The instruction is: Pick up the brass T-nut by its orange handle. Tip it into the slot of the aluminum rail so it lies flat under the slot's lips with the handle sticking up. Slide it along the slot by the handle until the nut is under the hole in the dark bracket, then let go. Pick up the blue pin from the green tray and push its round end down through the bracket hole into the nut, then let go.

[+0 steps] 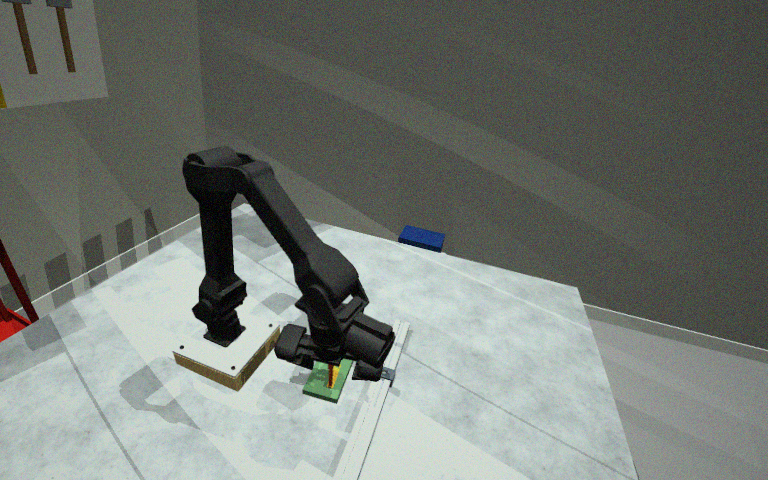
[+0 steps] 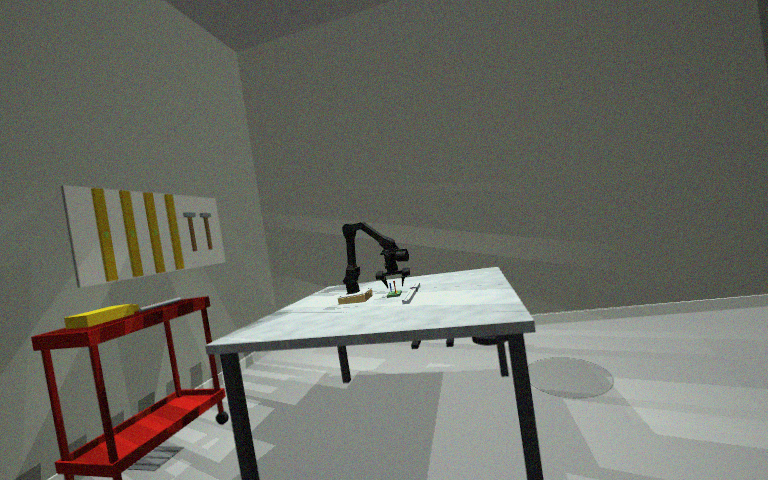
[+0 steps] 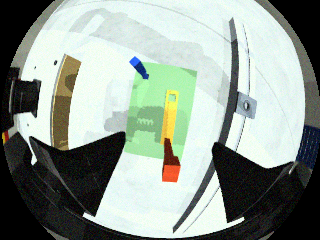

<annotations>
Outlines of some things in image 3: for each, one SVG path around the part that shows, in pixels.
My gripper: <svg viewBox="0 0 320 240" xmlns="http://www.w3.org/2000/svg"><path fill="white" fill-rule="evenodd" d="M3 144L12 179L29 211L43 227L69 240L259 240L275 232L291 215L312 175L311 169L308 169L308 165L300 161L289 175L295 161L264 168L241 156L241 153L215 141L211 152L227 217L225 221L228 224L244 217L244 221L205 235L157 239L128 235L83 217L84 213L96 217L105 189L111 181L109 179L127 141L125 132L120 131L115 135L112 133L104 139L68 151L60 151L52 145L41 143L35 136L29 136L29 144L37 160L35 164L31 164L31 149L19 131Z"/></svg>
A green tray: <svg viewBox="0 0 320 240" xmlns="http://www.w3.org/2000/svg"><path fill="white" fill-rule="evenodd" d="M169 93L168 101L175 101L176 103L176 95L171 95L171 93ZM141 61L145 71L148 73L149 80L144 80L143 76L139 75L139 72L136 71L135 83L132 85L131 100L129 100L127 128L125 128L127 141L125 141L124 152L129 152L136 156L164 160L164 145L160 143L161 132L163 132L165 100L167 100L167 89L175 89L175 91L179 91L177 93L179 95L179 104L177 104L172 149L173 156L179 157L179 161L181 161L185 139L187 139L189 120L191 120L193 100L195 100L193 95L195 95L197 71L173 67L173 65Z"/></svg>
A brass T-nut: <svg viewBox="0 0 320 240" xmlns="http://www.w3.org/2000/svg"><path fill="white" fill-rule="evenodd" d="M167 89L163 132L161 132L160 143L164 145L163 181L164 183L171 183L171 181L177 183L181 164L179 157L173 156L172 143L173 132L175 132L177 104L179 104L179 95L177 95L179 91ZM169 93L171 93L171 95L176 95L176 103L175 101L168 101Z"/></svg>
</annotations>
